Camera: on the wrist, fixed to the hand. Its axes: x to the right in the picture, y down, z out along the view.
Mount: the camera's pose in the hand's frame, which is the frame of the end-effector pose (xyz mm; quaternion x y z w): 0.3 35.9 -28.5 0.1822 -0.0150 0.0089 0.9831
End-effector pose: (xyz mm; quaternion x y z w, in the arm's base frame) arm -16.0 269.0 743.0 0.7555 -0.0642 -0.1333 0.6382
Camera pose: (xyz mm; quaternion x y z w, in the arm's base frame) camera -5.0 289.6 782.5 0.8565 -0.1037 -0.1250 0.4900
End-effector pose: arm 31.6 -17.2 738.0 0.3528 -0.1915 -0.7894 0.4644
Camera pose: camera 73.9 -34.5 741.2 0.4179 -0.3422 -0.7423 0.3964
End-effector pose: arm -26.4 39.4 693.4 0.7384 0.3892 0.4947 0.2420
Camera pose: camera -40.5 18.0 731.4 0.7809 0.4626 0.4065 0.1048
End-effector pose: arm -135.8 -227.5 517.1 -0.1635 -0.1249 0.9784 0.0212
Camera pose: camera -126.8 -255.5 481.9 -0.1433 0.0566 0.9872 0.0400
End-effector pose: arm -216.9 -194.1 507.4 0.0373 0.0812 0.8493 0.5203
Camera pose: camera -252.8 -212.6 485.7 0.1449 0.2264 0.8242 0.4984
